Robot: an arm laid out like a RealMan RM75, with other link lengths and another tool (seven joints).
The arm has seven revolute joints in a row. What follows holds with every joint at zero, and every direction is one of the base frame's.
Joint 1 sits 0.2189 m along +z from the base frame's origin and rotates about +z.
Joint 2 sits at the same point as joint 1 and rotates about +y.
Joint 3 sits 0.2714 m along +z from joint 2 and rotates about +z.
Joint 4 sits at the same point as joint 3 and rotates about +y.
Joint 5 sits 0.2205 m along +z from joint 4 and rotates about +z.
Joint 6 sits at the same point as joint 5 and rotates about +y.
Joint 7 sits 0.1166 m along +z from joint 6 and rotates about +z.
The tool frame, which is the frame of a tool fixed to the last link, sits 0.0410 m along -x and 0.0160 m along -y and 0.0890 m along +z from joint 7; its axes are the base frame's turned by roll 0.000, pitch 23.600 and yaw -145.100 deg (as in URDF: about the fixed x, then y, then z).
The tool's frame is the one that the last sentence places.
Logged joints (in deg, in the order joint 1, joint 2, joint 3, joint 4, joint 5, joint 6, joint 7), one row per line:
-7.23 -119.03 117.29 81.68 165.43 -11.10 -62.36
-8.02 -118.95 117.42 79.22 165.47 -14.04 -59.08
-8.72 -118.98 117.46 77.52 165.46 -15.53 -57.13
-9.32 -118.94 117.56 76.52 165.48 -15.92 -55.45
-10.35 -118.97 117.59 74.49 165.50 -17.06 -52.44
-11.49 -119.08 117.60 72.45 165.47 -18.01 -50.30
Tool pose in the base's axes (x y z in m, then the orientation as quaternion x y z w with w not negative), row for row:
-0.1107 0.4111 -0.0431 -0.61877 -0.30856 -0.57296 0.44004
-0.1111 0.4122 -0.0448 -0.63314 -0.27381 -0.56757 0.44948
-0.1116 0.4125 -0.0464 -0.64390 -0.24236 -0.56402 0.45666
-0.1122 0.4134 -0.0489 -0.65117 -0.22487 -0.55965 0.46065
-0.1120 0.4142 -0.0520 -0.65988 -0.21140 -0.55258 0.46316
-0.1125 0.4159 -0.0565 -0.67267 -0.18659 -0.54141 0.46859
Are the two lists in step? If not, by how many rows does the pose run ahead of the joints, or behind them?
The pose runs 1 row behind the joints: the pose in row i belongs to the joints in row i - 1.
